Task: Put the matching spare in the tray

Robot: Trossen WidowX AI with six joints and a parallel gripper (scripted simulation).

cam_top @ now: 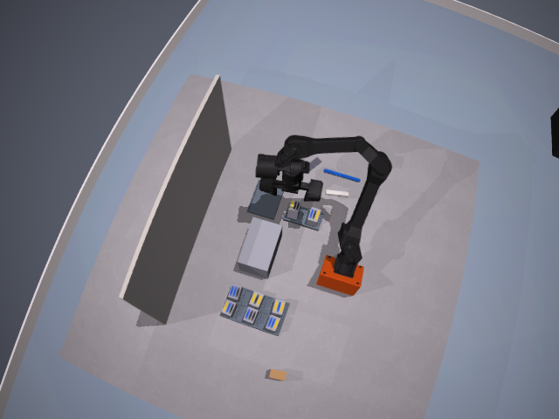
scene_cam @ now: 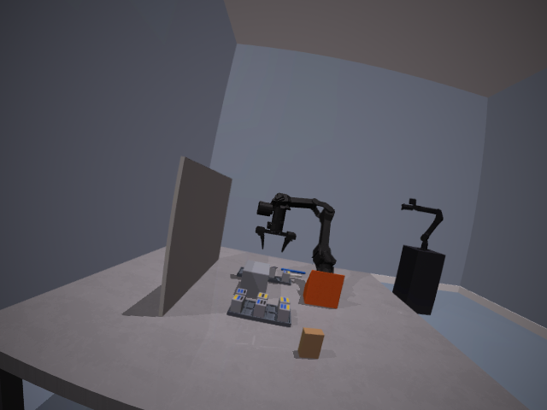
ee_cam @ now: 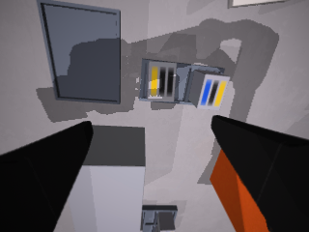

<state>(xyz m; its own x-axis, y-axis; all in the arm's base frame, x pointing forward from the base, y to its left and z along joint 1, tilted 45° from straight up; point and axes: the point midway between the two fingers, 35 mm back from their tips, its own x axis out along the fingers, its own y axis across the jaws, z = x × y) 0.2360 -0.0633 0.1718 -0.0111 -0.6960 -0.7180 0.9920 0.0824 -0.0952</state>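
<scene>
Now: gripper tip 13 cm above the rack and 5 cm past it. Also, from my gripper tip: blue-grey tray: 14 cm below, 9 cm ahead, 3 cm to the right; then grey mounted unit: 17 cm to the left, 9 cm below, 5 cm ahead; then white bar: 14 cm below, 14 cm behind, 13 cm to the right.
</scene>
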